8 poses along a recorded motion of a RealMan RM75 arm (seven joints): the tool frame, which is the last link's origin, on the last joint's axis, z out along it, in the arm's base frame.
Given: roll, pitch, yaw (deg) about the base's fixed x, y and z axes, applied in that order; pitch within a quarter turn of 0, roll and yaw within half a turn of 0; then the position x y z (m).
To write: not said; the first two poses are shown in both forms.
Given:
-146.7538, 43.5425, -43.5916, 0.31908, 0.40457, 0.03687
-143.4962, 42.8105, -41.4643, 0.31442, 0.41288, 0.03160
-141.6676, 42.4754, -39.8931, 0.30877, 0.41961, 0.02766
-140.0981, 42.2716, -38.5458, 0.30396, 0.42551, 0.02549
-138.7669, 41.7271, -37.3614, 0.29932, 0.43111, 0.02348
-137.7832, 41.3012, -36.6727, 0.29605, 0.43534, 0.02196
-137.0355, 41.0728, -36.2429, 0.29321, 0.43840, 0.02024
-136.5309, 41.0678, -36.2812, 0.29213, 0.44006, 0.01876
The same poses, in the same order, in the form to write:
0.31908, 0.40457, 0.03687, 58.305, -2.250, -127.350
0.31442, 0.41288, 0.03160, 56.646, -0.885, -126.140
0.30877, 0.41961, 0.02766, 55.534, -0.494, -125.351
0.30396, 0.42551, 0.02549, 54.638, -0.221, -124.587
0.29932, 0.43111, 0.02348, 53.616, 0.123, -124.143
0.29605, 0.43534, 0.02196, 52.946, 0.530, -123.808
0.29321, 0.43840, 0.02024, 52.549, 0.869, -123.486
0.29213, 0.44006, 0.01876, 52.561, 1.304, -123.182

